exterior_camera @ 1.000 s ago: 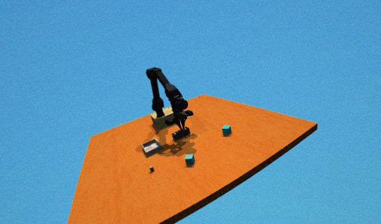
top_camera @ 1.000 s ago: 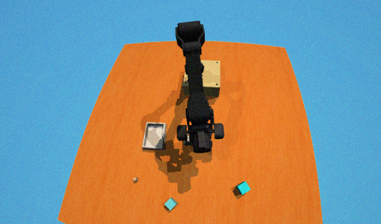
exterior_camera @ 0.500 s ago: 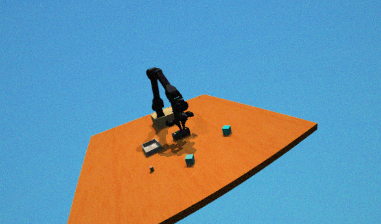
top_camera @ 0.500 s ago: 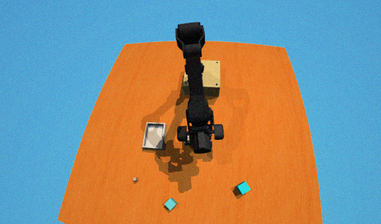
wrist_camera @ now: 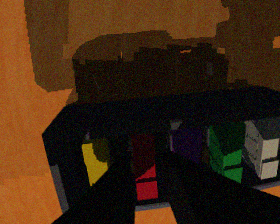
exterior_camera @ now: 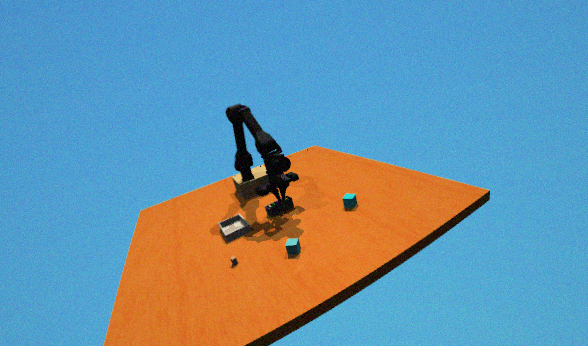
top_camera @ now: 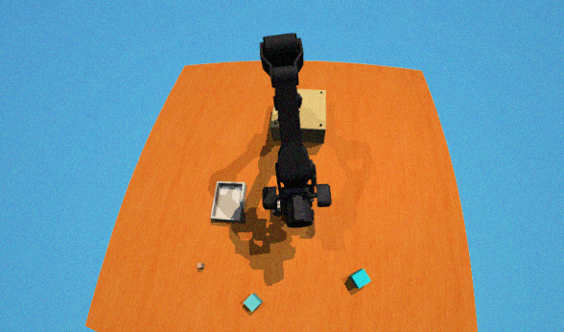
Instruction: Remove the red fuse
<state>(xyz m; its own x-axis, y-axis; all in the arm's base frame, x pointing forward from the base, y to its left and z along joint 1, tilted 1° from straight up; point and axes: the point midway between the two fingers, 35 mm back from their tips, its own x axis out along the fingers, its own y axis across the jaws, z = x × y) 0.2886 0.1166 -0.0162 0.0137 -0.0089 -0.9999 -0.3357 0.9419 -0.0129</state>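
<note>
Now: gripper tip 22 cm to the left of the grey tray, 5 cm short of it and 3 cm above it. Round my gripper tip: red fuse (1 cm below).
</note>
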